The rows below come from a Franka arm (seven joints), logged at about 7 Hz.
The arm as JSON. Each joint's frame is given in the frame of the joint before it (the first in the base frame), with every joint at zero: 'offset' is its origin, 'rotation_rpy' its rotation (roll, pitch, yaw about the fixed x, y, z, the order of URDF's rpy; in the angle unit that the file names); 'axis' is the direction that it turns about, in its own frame. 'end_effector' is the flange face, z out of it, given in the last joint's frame.
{
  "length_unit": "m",
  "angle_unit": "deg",
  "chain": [
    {
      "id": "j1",
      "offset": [
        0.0,
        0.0,
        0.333
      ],
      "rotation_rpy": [
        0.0,
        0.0,
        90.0
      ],
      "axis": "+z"
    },
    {
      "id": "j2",
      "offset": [
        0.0,
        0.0,
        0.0
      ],
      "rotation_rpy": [
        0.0,
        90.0,
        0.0
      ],
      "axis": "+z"
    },
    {
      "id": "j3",
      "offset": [
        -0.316,
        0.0,
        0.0
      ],
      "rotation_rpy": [
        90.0,
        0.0,
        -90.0
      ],
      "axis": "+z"
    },
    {
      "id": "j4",
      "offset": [
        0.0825,
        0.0,
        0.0
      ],
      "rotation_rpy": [
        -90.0,
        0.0,
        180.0
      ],
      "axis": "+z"
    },
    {
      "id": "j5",
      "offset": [
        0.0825,
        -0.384,
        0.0
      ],
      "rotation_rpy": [
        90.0,
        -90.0,
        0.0
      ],
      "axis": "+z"
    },
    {
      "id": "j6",
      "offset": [
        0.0,
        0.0,
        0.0
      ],
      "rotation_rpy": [
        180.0,
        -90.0,
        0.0
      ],
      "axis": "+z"
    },
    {
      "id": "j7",
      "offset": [
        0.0,
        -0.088,
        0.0
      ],
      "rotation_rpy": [
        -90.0,
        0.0,
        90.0
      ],
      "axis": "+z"
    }
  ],
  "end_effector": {
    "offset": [
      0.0,
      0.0,
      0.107
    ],
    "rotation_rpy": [
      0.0,
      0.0,
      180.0
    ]
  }
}
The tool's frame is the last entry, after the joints.
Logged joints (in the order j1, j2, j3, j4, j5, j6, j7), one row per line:
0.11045 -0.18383 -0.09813 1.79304 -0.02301 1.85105 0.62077
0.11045 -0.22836 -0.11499 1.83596 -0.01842 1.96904 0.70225
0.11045 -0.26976 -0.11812 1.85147 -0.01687 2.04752 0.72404
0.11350 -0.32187 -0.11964 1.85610 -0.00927 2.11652 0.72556
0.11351 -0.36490 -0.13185 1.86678 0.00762 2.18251 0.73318
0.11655 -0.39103 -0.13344 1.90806 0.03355 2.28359 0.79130
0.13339 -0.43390 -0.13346 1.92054 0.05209 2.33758 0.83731
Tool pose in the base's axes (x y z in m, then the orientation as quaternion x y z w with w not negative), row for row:
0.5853 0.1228 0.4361 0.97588 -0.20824 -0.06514 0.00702
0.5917 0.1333 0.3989 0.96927 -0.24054 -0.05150 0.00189
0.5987 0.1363 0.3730 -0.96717 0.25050 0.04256 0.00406
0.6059 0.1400 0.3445 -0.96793 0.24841 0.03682 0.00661
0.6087 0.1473 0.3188 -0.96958 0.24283 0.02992 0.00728
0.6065 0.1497 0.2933 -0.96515 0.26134 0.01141 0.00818
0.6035 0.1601 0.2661 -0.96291 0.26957 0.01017 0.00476
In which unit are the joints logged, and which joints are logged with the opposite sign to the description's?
The joints are logged in radians. Opposite sign: j2, j3, j4, j5.
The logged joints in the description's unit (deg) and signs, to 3 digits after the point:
6.328 10.533 5.622 -102.734 1.318 106.057 35.568
6.328 13.084 6.588 -105.193 1.055 112.818 40.236
6.328 15.456 6.768 -106.081 0.967 117.314 41.484
6.503 18.442 6.855 -106.347 0.531 121.268 41.572
6.504 20.907 7.554 -106.959 -0.437 125.049 42.008
6.678 22.404 7.646 -109.324 -1.922 130.840 45.338
7.643 24.861 7.647 -110.039 -2.985 133.933 47.974

